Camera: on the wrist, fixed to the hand. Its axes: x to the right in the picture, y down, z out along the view.
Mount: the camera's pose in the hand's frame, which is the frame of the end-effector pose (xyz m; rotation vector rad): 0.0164 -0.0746 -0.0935 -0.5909 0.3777 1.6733
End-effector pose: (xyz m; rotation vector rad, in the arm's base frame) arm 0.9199 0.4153 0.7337 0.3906 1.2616 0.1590
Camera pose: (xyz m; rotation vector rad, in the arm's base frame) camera 0.8291 0.3704 0.6680 0.8239 0.8650 2.0336
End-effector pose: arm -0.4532 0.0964 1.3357 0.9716 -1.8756 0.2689
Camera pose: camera -0.3412 0.0911 1.3805 -1.1299 -1.7661 0.7131
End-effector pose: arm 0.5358 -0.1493 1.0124 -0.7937 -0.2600 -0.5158
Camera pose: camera 0.5129 -0.2673 1.0012 -1.1631 0.9288 0.8958
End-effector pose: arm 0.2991 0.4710 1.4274 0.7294 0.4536 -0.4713
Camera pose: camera 0.2500 0.4853 1.3181 0.4019 0.1794 1.3379
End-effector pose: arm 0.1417 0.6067 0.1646 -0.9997 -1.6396 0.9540
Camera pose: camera 0.2151 0.6075 0.2604 -2.8829 -0.4292 1.0846
